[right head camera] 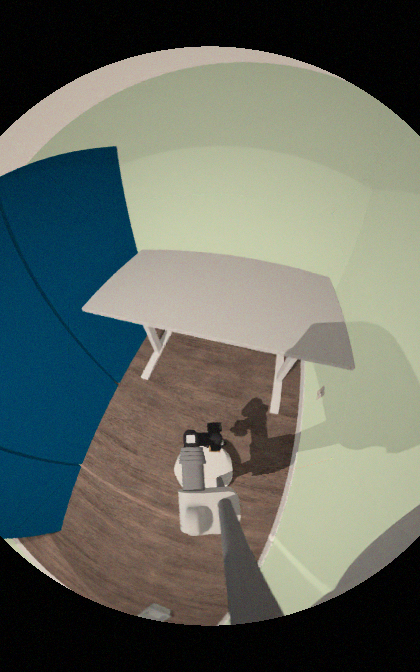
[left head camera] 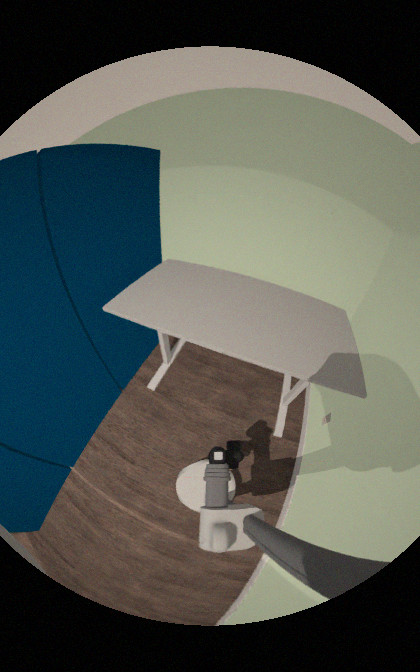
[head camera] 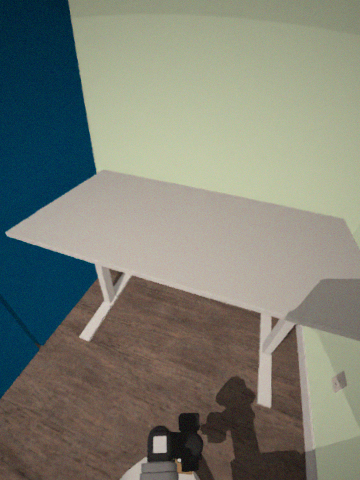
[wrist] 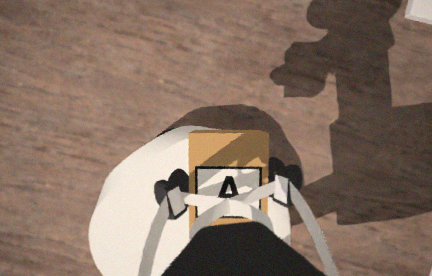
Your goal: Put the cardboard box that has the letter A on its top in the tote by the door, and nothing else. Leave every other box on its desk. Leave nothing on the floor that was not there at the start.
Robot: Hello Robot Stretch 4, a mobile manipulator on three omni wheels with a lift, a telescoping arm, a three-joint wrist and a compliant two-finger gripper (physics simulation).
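Frame: origin at the robot's base, x ahead, y left, z up, level; millimetres.
Where they show: gripper, fingertip midpoint: (wrist: 227,179).
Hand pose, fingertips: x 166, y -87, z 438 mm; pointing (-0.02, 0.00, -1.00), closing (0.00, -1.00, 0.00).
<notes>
After its pixels a point has its place.
The cardboard box with the black letter A on its top (wrist: 215,150) @[x 201, y -81, z 489 mm] is between the two black fingertips of my gripper (wrist: 227,179) @[x 166, y -87, z 438 mm] in the wrist view. The gripper is shut on it and holds it above the pale round robot base (wrist: 125,215) @[x 56, y 120, z 187 mm] (left head camera: 190,485) (right head camera: 220,465). A small tan part of the box (head camera: 184,468) (right head camera: 214,449) shows below the black wrist in the head and right head views. The fingertips are hidden in the head views. The tote by the door cannot be made out in these views.
A pale desk (head camera: 175,225) @[x 927, y -50, z 923 mm] (left head camera: 225,310) (right head camera: 215,290) with white legs stands ahead, against the green wall (head camera: 215,100) @[x 1373, y -238, z 1393 mm]. A blue surface (head camera: 40,150) @[x 1252, y 652, z 1140 mm] (left head camera: 100,240) rises on the left. A pale grey object (right head camera: 156,612) is cut off at the bottom edge of the right head view.
</notes>
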